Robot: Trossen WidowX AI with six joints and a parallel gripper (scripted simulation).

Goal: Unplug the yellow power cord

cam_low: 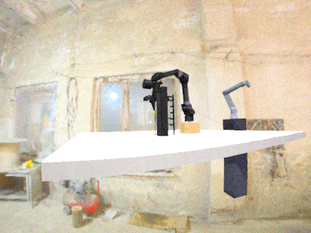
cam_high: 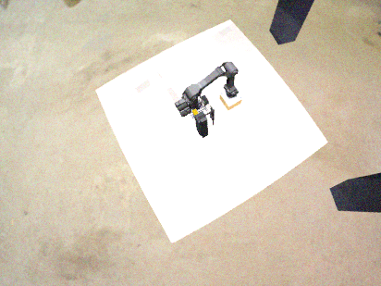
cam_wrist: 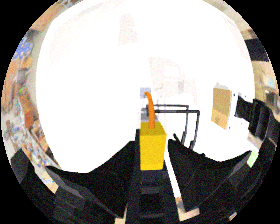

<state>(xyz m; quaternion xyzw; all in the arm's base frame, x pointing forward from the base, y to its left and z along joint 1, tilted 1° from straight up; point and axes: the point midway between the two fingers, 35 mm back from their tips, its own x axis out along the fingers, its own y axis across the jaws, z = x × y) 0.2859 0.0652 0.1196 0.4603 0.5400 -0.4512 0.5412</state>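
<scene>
My gripper tip is now 3 cm to the right of the yellow plug and 1 cm past it.
</scene>
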